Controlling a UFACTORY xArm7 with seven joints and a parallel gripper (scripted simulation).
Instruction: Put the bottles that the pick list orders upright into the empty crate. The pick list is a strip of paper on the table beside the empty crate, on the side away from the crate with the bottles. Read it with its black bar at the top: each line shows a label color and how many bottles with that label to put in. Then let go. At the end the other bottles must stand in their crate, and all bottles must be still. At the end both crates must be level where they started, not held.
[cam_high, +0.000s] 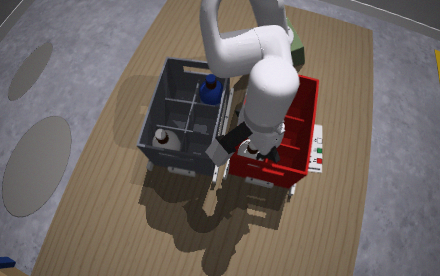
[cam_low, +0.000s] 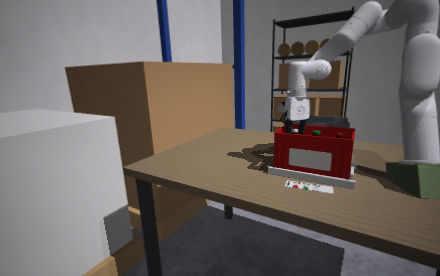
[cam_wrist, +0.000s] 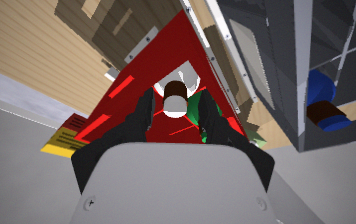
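Now: hand 9 cm past the green bottle, 7 cm above it and 2 cm to the right of it. Also, from my hand: red-label bottle: 17 cm behind, 7 cm below, 3 cm to the left; then red crate: 8 cm behind, 7 cm below, 6 cm to the left; then grey crate: 18 cm to the right, 9 cm behind, 7 cm below.
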